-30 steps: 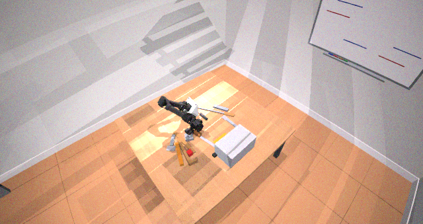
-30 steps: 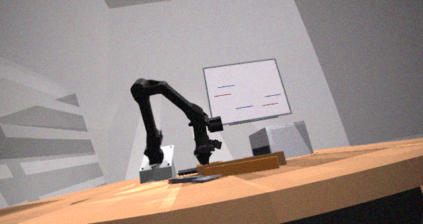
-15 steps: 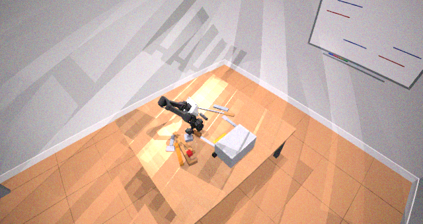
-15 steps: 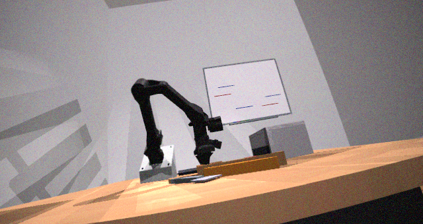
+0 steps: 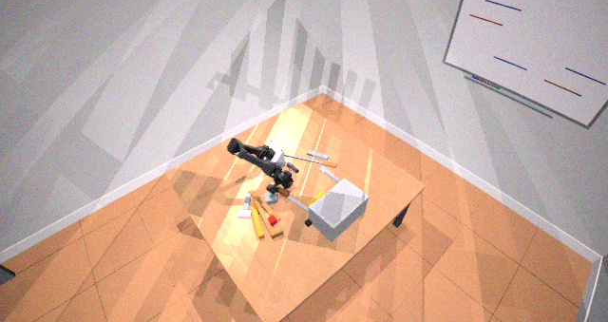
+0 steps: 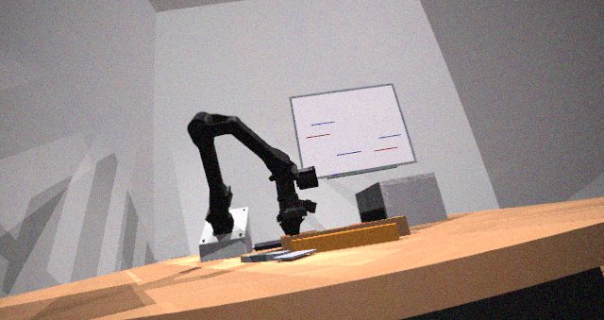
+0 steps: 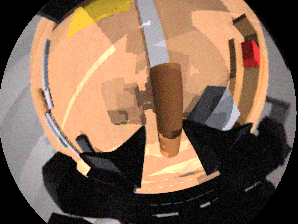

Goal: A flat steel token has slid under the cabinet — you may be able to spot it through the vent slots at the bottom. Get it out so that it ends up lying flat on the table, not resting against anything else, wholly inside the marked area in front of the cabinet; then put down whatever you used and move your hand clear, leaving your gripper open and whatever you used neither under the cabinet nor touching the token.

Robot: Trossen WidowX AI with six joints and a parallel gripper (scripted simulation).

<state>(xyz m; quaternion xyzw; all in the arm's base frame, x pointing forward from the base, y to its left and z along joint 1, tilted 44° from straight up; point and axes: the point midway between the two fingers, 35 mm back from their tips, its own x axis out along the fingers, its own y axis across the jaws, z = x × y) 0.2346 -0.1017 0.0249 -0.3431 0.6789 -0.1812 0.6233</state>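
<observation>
Now: gripper tip 90 mm to the left of the grey block, 20 mm short of it and 10 mm below it. The rest, counted from my gripper tip: orange bar 250 mm to the right, 110 mm ahead, 10 mm above; then thin wooden stick 150 mm to the right, 30 mm ahead; then red block 170 mm to the right, 170 mm ahead, 10 mm above.
</observation>
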